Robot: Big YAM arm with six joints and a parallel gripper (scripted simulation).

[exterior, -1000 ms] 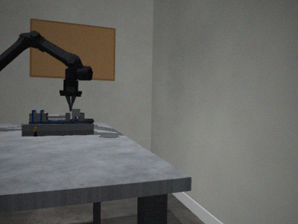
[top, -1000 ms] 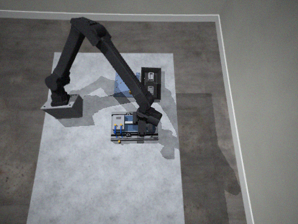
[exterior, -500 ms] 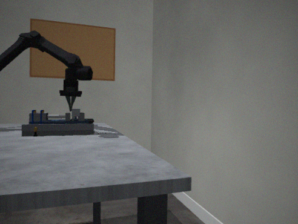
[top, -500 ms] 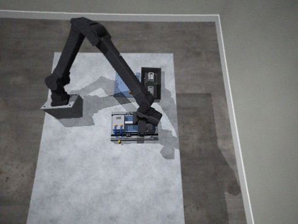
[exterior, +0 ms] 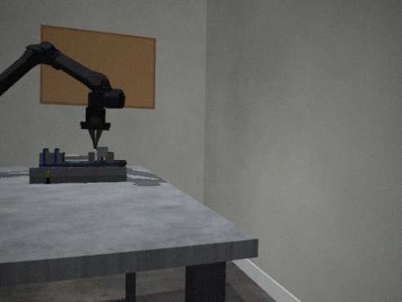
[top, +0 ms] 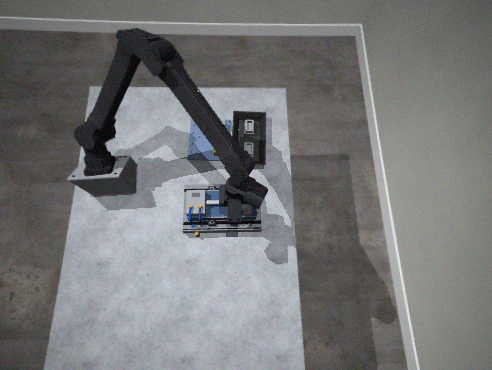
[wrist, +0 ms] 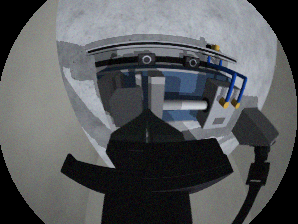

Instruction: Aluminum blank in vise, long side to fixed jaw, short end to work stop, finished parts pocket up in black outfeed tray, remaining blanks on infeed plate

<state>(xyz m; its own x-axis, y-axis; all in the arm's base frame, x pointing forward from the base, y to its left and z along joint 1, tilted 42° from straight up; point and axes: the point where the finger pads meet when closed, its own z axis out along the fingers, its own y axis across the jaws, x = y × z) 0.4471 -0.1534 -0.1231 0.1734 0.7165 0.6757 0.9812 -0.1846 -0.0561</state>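
My hand is 2 cm short of the gray block and 1 cm above it. Round my hand: yellow brass blank (2 cm behind, 26 cm to the left, 9 cm below); then vise (4 cm behind, 1 cm to the left, 7 cm below); then blue infeed plate (5 cm behind, 31 cm to the left, 11 cm below).
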